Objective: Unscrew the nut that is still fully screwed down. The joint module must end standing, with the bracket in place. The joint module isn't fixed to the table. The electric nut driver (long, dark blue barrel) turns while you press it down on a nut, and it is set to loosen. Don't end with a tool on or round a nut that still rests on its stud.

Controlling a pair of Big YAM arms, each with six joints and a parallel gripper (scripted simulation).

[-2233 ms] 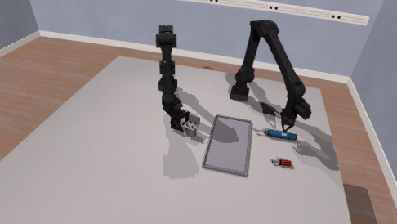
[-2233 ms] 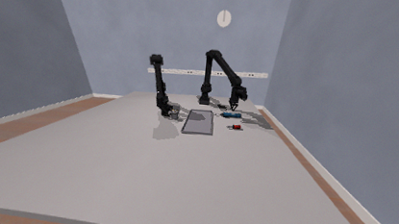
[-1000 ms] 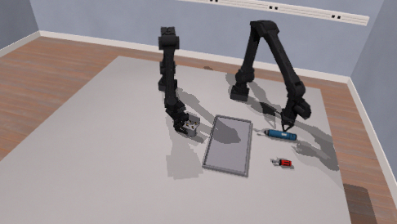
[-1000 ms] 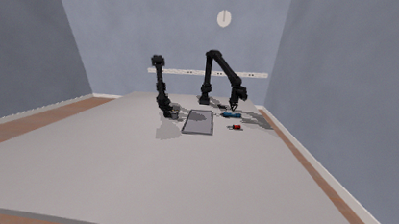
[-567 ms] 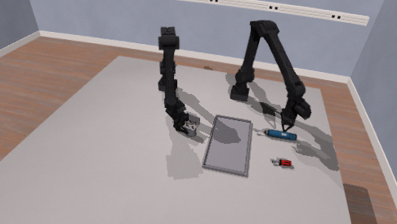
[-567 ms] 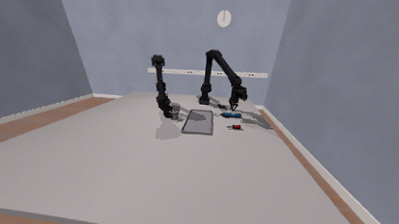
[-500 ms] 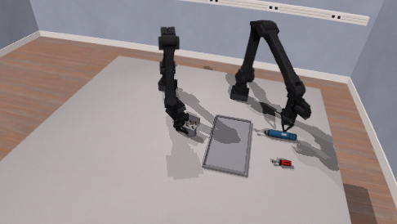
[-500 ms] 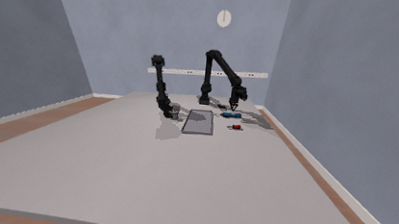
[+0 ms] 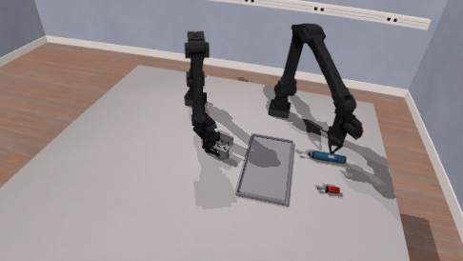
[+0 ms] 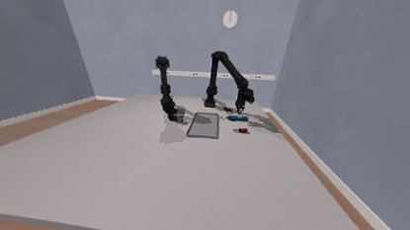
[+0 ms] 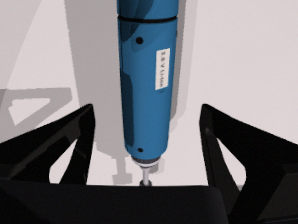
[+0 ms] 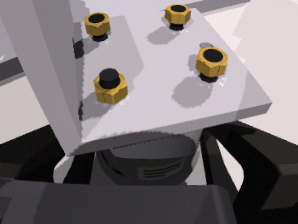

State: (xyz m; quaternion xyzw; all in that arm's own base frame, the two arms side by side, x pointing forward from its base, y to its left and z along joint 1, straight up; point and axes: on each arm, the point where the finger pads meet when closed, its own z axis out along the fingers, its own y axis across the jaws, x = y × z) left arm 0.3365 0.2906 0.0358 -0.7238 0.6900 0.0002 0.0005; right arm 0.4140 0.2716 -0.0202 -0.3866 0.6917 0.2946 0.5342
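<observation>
Now: the grey bracket 50 mm above my right hand. The rest, counted from my right hand: flat grey tray (220 mm to the left, 30 mm ahead, 20 mm below); nut (50 mm above, 20 mm to the right, 10 mm ahead); grey tip (390 mm to the left, 70 mm behind).
</observation>
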